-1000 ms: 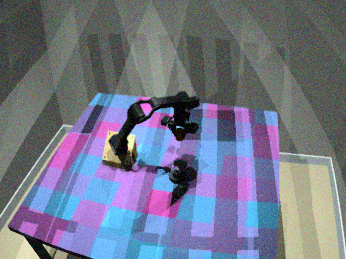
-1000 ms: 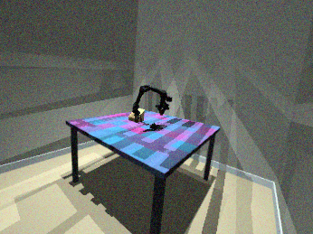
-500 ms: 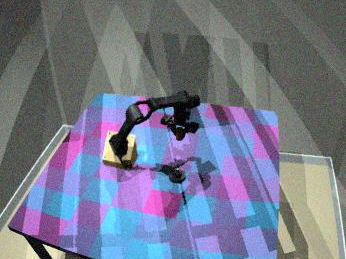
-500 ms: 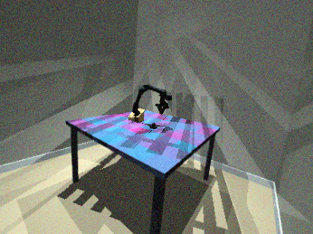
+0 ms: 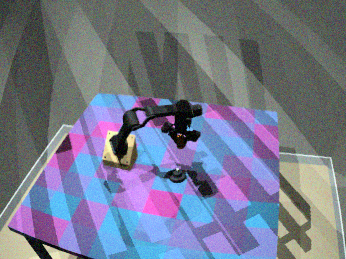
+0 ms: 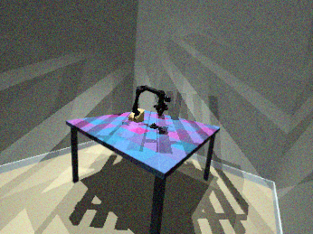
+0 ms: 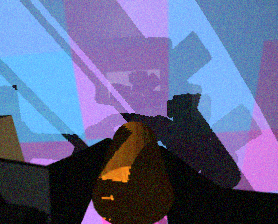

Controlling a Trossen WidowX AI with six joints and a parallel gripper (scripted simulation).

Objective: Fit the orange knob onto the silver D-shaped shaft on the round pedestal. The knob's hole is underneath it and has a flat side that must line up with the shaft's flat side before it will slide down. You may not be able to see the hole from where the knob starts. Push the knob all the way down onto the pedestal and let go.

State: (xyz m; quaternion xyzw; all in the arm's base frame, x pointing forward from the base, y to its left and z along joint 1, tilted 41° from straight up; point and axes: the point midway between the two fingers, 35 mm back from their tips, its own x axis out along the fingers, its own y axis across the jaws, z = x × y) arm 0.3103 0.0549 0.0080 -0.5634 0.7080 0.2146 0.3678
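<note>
Right now the round pedestal is 11 cm to the right of my gripper tip and 10 cm below it. The rest, counted from my gripper tip: orange knob (3 cm above).
</note>
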